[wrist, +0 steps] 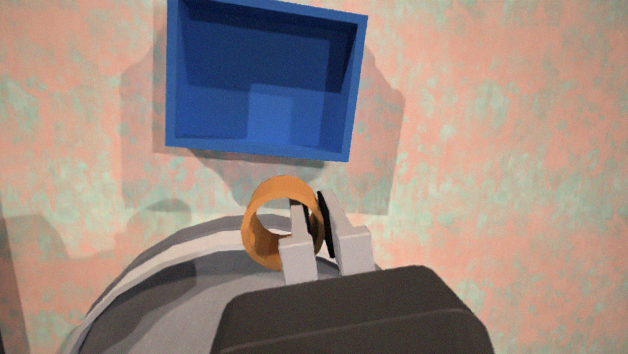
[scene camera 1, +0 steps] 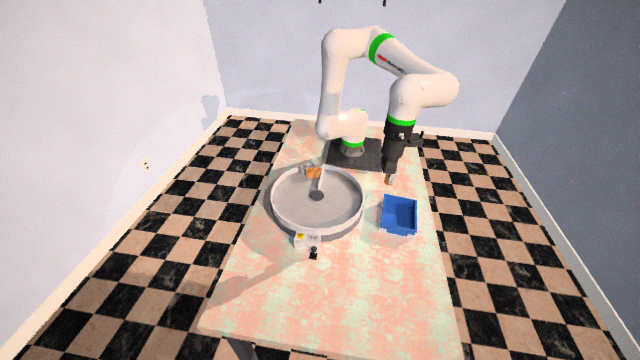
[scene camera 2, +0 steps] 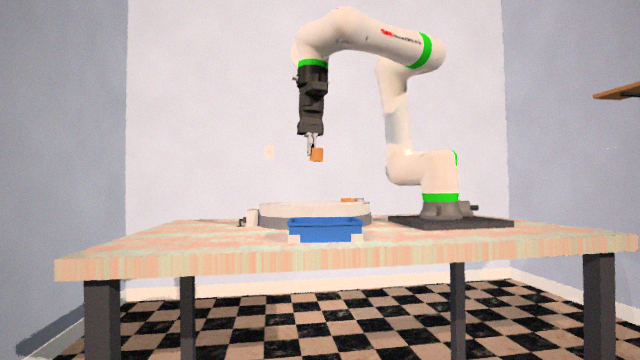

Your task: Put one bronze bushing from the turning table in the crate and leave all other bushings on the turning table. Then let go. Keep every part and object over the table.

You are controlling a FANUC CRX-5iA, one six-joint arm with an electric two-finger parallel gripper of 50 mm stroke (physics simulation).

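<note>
A bronze bushing hangs upright in my gripper, which is shut on its wall, one finger inside the ring and one outside. It is high above the table, behind the blue crate in scene camera 1 and below the crate's near rim in the wrist view. The crate's visible floor holds no bushing. Other bronze bushings and grey bushings stand at the back of the turning table.
The turning table has a raised rim, a white bar and a dark centre hub. A white control box sits at its front. The robot's dark base plate lies behind. The work table's right edge runs beside the crate.
</note>
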